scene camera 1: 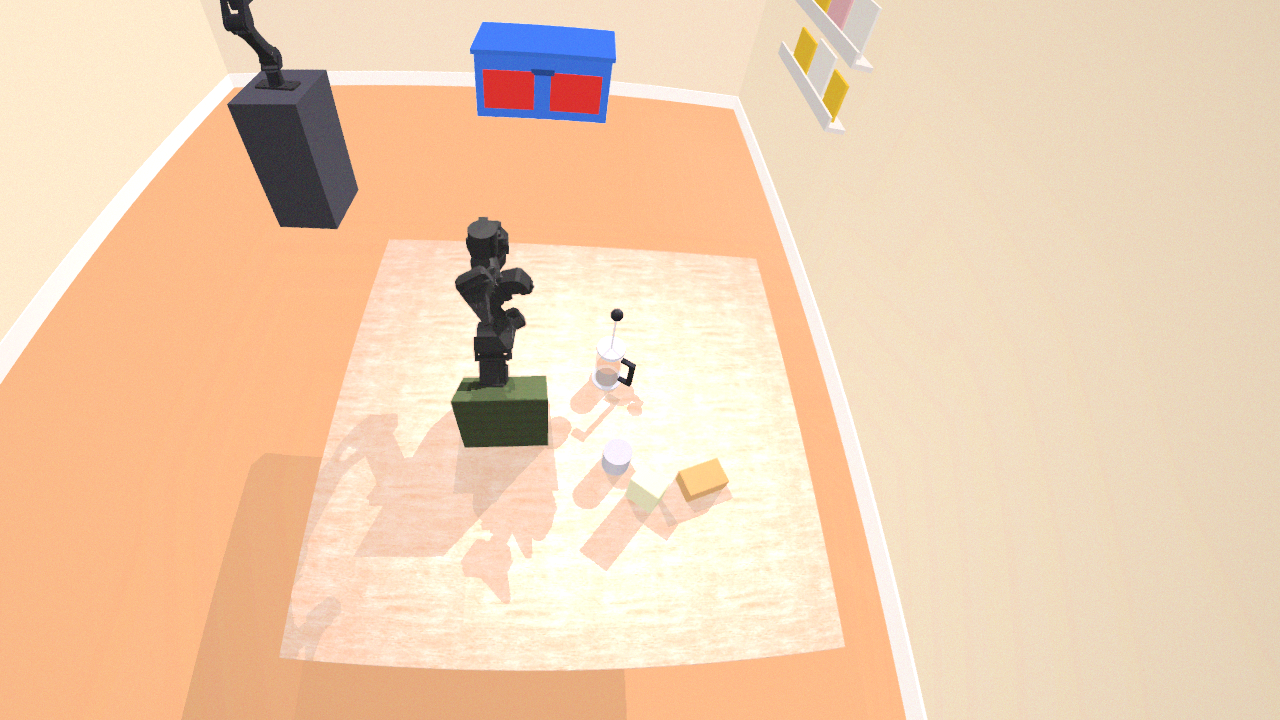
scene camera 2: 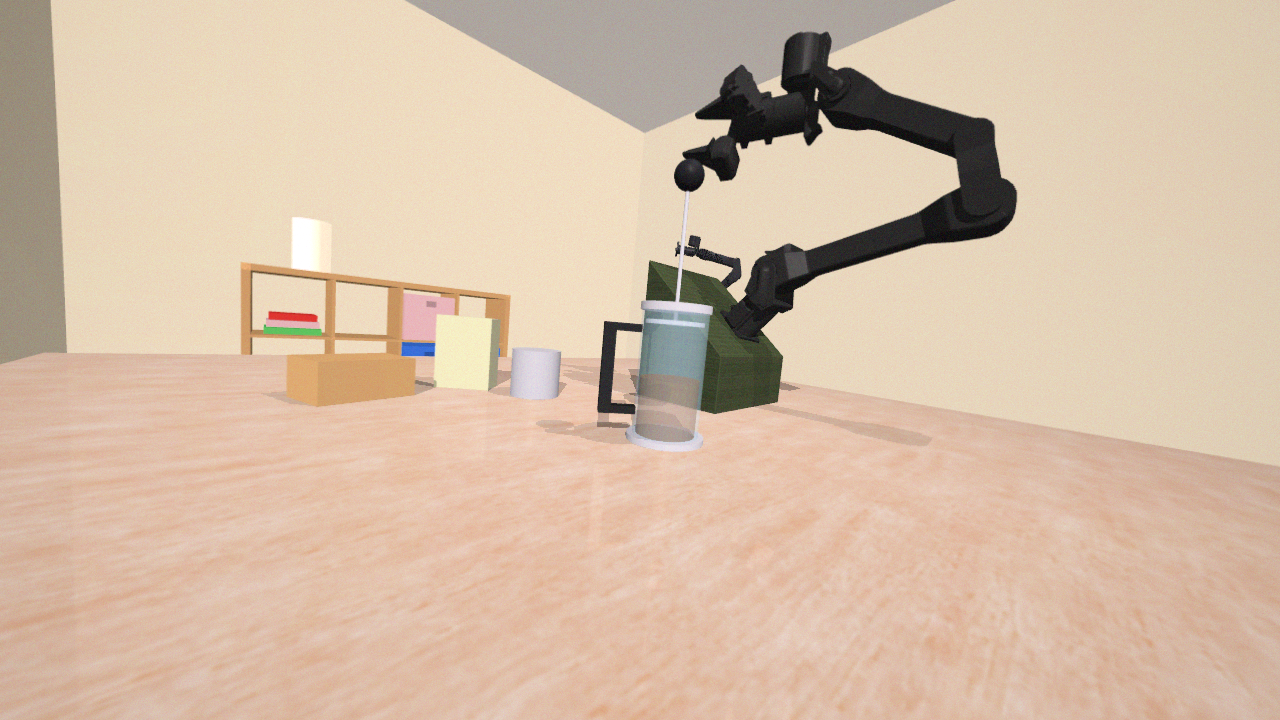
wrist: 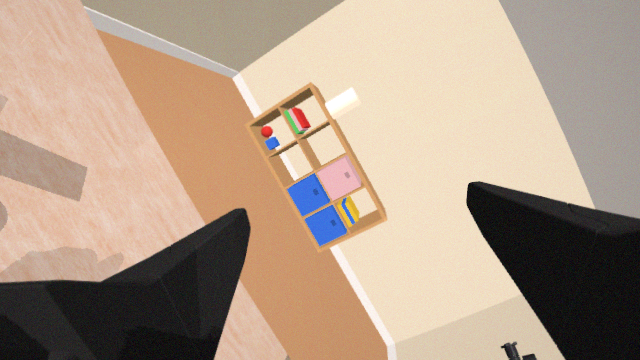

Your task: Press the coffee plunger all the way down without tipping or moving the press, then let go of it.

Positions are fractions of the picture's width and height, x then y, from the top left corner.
Observation:
The gripper (scene camera 2: 0.54, 0.19) is open, with nothing in its grasp. Also in view: a coffee press (scene camera 2: 0.53, 0.48), a pale box (scene camera 2: 0.37, 0.48) and an orange box (scene camera 2: 0.25, 0.53).
The coffee press is seen too in scene camera 1 (scene camera 1: 0.47, 0.52). The gripper also shows in scene camera 1 (scene camera 1: 0.39, 0.47) and in the wrist view (wrist: 0.56, 0.57). The wrist view misses the coffee press: it is out of frame.

